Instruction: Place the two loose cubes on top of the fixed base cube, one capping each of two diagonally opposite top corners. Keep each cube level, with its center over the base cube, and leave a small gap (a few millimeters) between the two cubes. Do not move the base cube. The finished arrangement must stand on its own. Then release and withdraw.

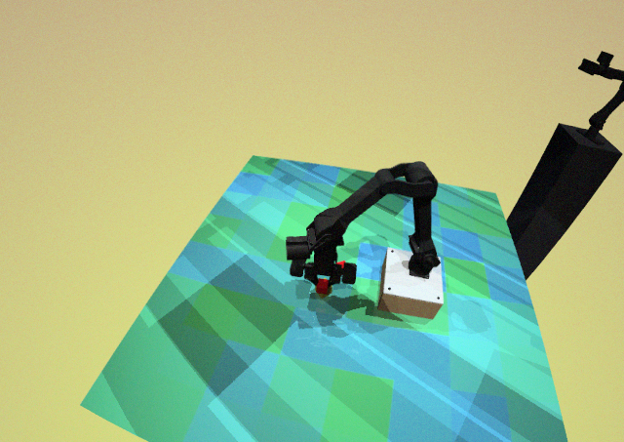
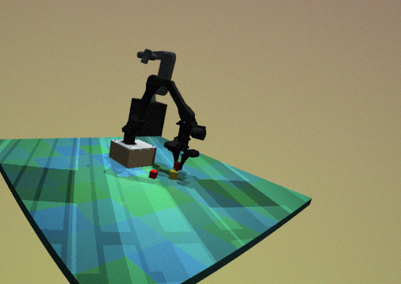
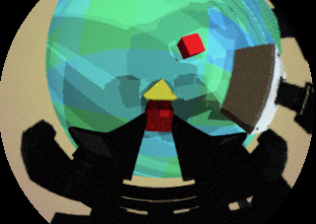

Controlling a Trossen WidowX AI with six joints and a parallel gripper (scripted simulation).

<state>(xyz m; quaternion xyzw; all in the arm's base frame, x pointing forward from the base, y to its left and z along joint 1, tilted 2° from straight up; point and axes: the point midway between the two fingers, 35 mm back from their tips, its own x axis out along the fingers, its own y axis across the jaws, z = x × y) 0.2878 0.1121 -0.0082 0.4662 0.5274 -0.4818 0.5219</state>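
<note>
Right now the yellow base cube is 5 cm below my gripper tip and 2 cm to the right of it.
</note>
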